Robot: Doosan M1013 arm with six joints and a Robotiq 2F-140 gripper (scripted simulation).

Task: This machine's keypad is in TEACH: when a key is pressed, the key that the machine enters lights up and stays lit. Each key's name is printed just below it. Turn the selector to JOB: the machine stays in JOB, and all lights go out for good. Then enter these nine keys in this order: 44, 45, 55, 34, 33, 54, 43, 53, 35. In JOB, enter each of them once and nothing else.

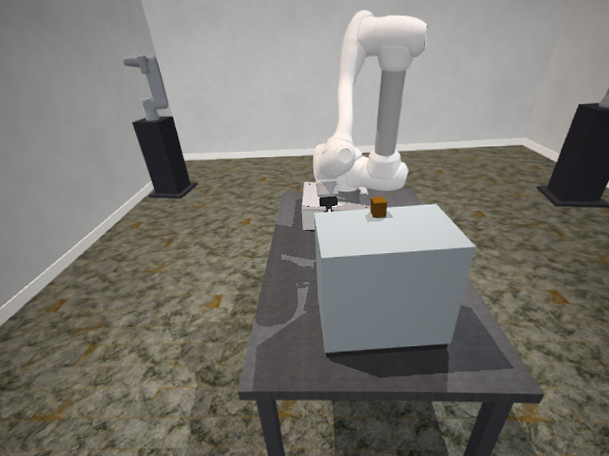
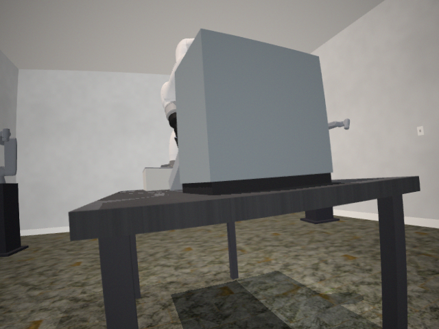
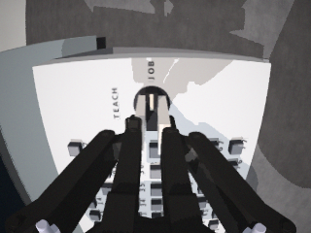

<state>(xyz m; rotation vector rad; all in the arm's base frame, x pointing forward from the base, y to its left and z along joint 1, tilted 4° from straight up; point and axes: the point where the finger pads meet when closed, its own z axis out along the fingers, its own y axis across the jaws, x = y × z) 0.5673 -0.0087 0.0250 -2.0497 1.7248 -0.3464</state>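
My hand is 10 mm short of the black selector knob and 20 mm above it. Round my hand: white keypad panel 10 mm ahead, 120 mm to the left, 70 mm below; key 50 mm behind, 150 mm to the left, 50 mm below.
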